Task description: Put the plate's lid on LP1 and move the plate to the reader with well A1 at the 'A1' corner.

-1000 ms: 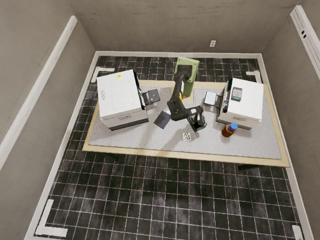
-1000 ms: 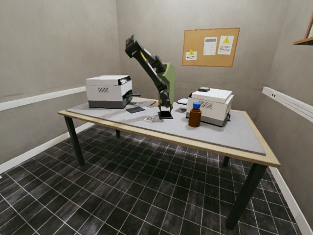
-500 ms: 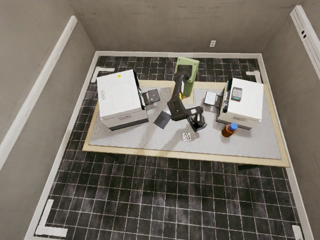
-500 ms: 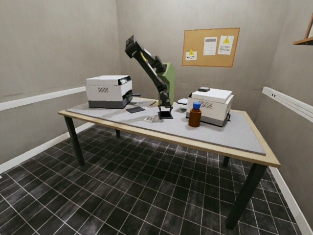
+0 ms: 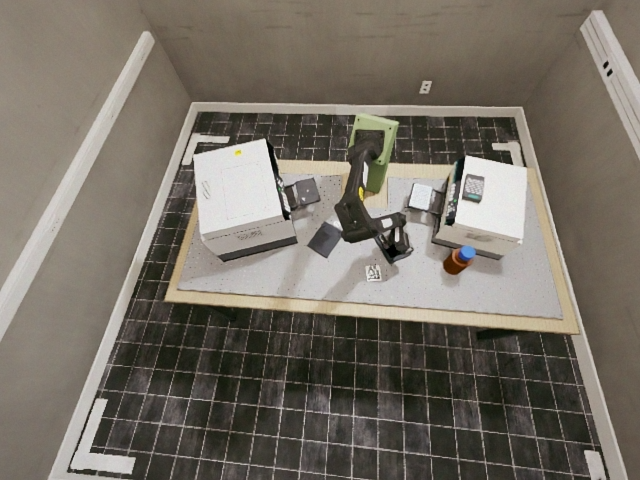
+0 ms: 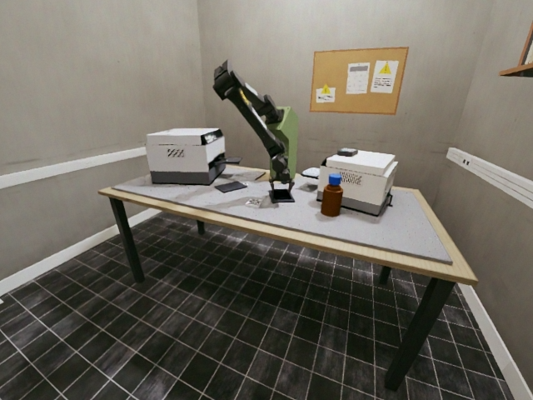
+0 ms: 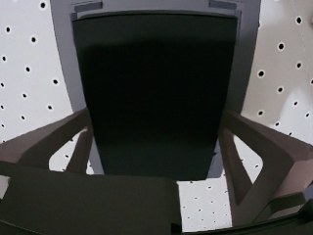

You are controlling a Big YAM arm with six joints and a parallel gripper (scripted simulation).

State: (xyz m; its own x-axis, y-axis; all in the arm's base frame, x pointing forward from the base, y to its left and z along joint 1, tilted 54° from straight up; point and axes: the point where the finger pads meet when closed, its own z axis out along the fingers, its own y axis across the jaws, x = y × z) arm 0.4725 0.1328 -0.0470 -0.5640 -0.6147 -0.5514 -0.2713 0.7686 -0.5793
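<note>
Right now my hand is right at the dark flat lid. From my hand the other things lie so: brown capped bottle 10 cm ahead, 27 cm to the left, 9 cm above; then white well plate 22 cm behind, 13 cm to the left, 8 cm above.
</note>
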